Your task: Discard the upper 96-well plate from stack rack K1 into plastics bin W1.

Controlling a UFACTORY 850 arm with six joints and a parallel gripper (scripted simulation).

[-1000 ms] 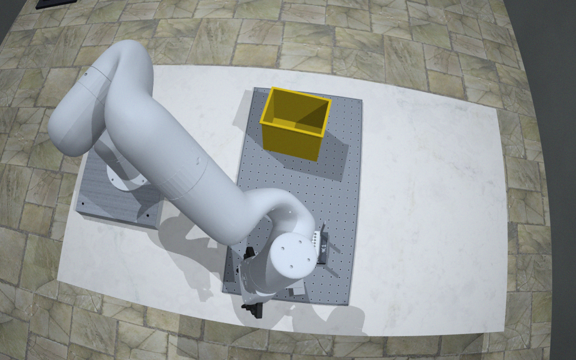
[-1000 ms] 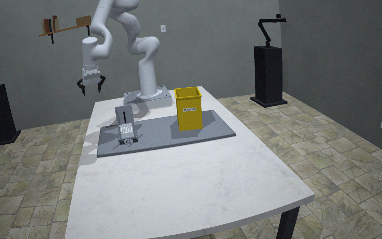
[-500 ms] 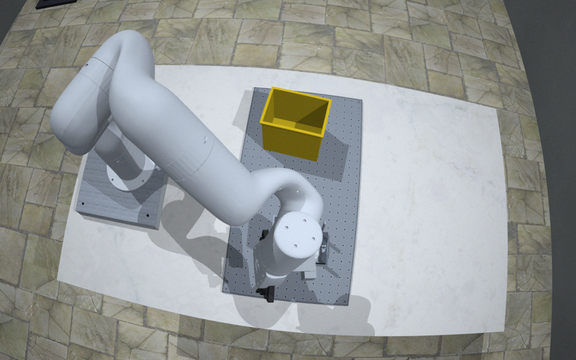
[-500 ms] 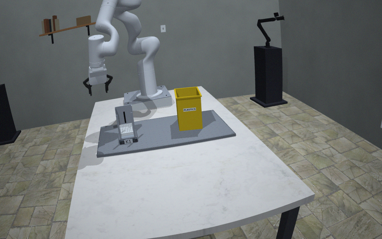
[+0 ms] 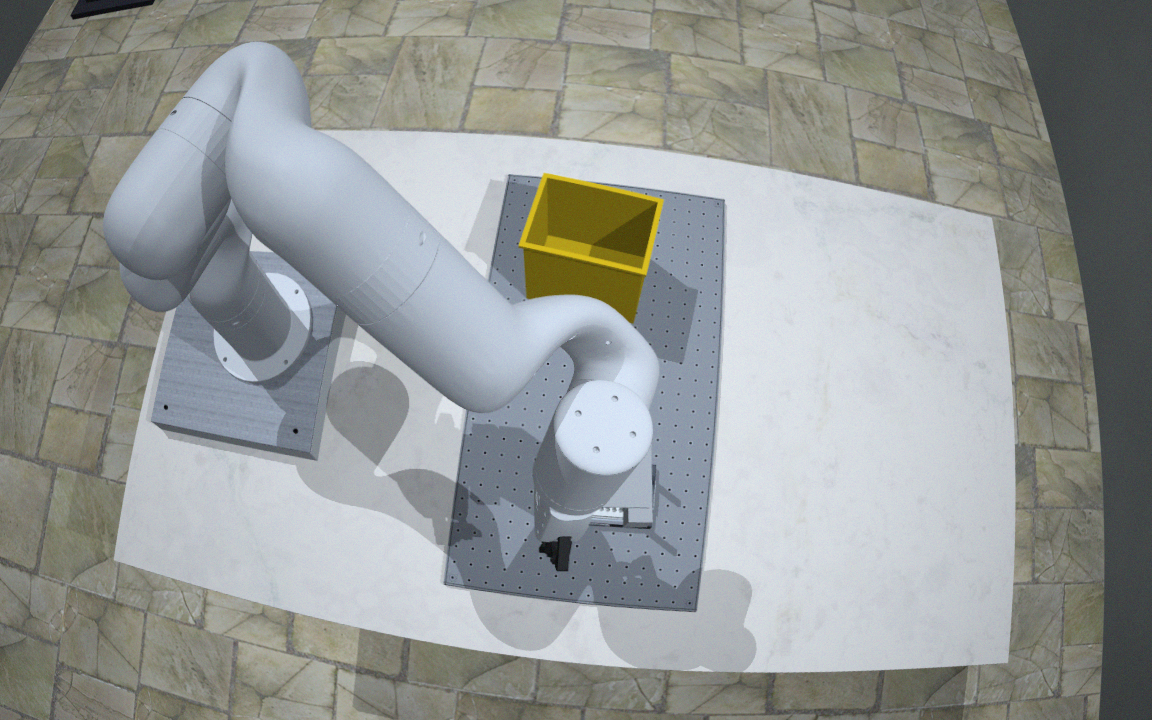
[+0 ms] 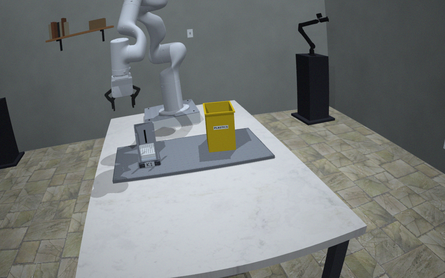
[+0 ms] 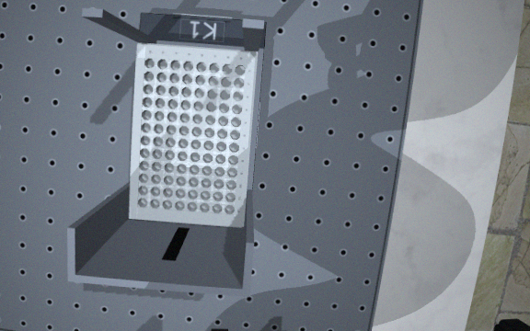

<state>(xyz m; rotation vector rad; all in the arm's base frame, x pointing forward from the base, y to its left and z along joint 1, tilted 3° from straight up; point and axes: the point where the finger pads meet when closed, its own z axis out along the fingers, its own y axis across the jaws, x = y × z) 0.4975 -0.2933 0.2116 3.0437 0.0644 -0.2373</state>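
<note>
Now: the 96-well plate 50 mm ahead of my hand, 80 mm to the left of it and 210 mm below it. Also, from my hand: yellow plastics bin: 40 mm ahead, 430 mm to the left, 160 mm below.
</note>
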